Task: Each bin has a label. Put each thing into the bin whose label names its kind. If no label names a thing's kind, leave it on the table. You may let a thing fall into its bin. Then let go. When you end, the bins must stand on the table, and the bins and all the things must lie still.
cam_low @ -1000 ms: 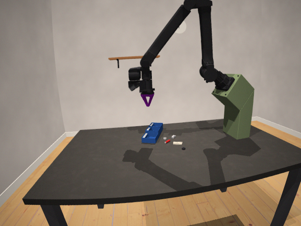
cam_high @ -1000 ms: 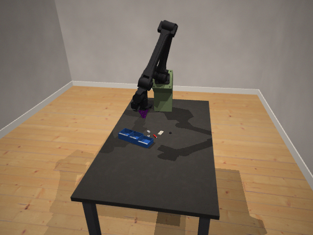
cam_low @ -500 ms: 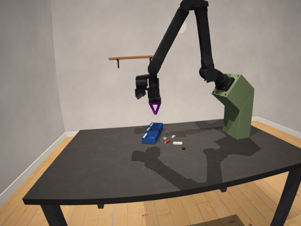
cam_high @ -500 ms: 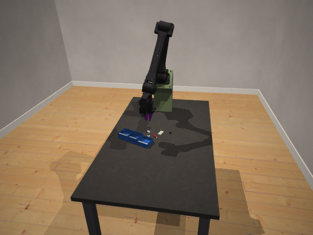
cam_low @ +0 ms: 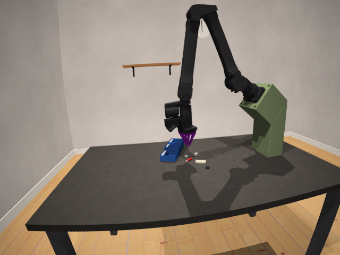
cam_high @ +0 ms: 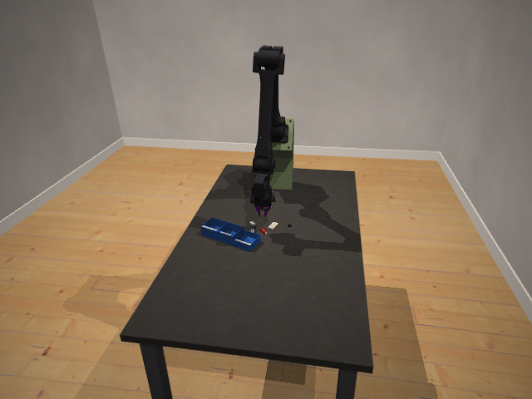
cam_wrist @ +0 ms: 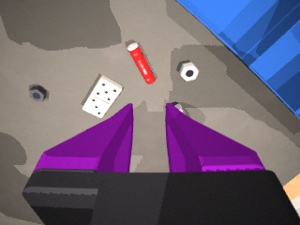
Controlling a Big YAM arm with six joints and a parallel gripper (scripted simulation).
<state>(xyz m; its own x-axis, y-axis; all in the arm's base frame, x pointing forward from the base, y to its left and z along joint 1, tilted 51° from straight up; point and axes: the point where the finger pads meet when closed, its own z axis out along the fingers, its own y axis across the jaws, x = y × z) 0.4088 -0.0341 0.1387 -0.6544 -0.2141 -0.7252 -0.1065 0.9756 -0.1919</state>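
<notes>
Now: the red battery 90 mm below my hand. Round my hand: grey nut (40 mm to the right, 90 mm below); cream domino (60 mm behind, 40 mm to the left, 90 mm below); dark hex nut (60 mm behind, 120 mm to the left, 90 mm below).
</notes>
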